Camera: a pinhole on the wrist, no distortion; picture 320 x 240 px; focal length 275.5 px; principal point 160.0 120.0 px. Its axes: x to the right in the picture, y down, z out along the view. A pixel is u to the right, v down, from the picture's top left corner.
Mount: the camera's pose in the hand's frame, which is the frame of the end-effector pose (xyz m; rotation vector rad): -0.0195 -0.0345 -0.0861 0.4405 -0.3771 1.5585
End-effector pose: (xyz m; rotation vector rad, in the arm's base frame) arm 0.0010 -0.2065 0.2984 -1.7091 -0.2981 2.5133
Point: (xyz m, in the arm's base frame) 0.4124 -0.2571 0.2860
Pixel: behind the camera
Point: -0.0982 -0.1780 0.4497
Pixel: 278 231
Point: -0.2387 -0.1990 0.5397
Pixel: 292 217
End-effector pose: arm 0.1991 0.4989 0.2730 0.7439 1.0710 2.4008
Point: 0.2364 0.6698 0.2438
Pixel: 167 34
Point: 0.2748 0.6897 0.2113
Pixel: 134 80
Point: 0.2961 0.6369 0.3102
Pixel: 265 92
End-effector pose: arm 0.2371 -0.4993 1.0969 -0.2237 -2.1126 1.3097
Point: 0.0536 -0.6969 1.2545
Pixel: 162 19
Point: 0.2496 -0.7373 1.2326
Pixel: 96 173
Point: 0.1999 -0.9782 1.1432
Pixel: 173 214
